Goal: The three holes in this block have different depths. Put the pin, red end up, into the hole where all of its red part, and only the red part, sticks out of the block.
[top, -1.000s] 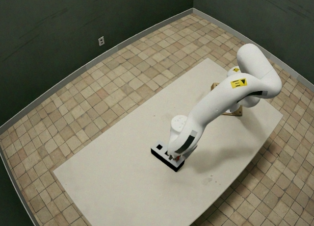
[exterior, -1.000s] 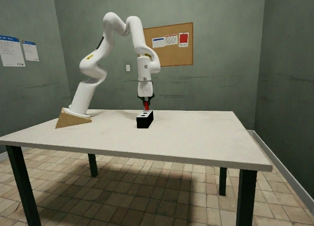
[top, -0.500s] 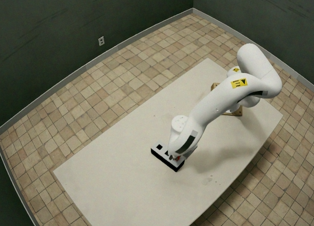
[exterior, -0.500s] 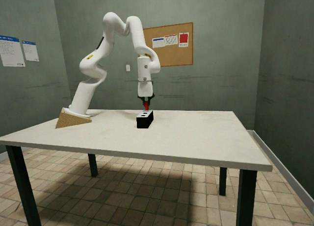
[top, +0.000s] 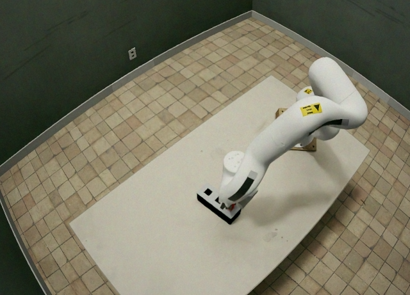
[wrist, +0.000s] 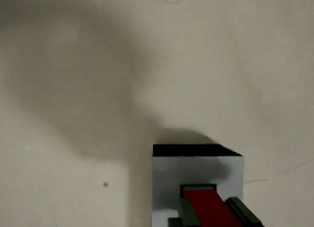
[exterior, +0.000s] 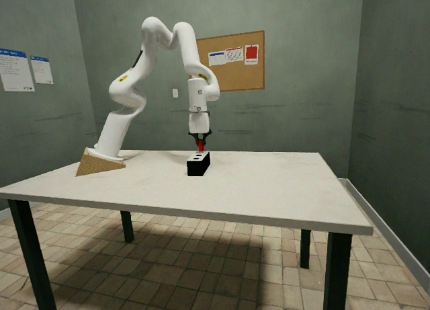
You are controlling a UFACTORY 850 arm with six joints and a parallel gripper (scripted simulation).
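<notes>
My hand is 10 mm above the pin. Round my hand: black block (90 mm below, 60 mm to the right).
</notes>
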